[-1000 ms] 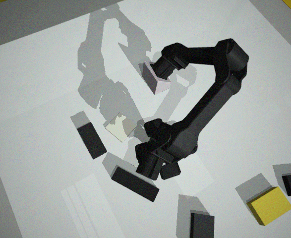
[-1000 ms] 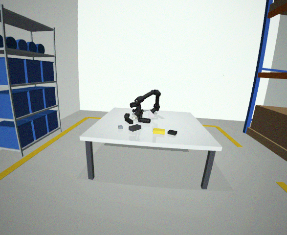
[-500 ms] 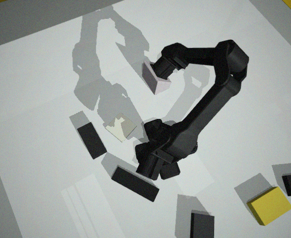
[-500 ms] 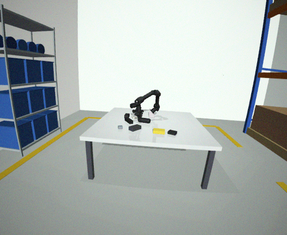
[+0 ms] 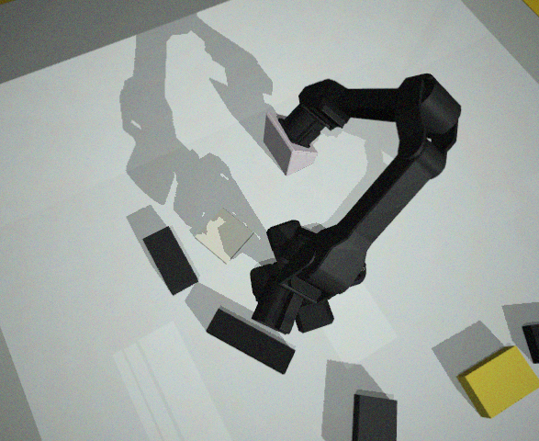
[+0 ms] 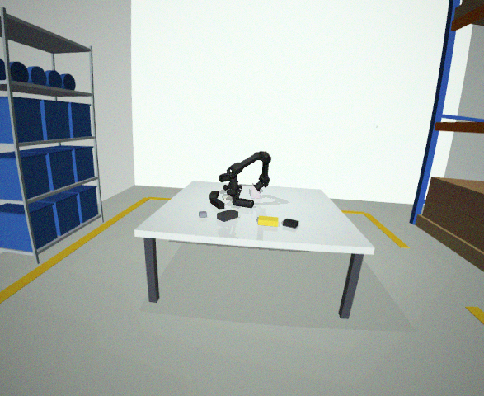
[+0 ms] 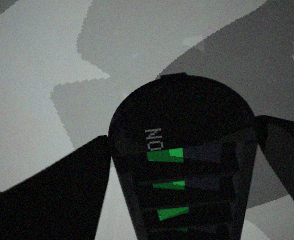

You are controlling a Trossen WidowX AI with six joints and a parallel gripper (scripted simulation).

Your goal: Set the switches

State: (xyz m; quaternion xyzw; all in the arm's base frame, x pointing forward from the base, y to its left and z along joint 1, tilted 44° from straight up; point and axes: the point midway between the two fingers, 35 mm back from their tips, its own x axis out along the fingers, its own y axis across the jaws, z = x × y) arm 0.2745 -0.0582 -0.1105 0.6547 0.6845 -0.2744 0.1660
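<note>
Now: gripper tip 6 cm short of the long dark block, 13 cm to the left of it and 1 cm above it. Also, from my gripper tip: yellow block 31 cm ahead, 26 cm to the left, 2 cm below; cream tile 15 cm behind, 9 cm to the right, 3 cm below.
</note>
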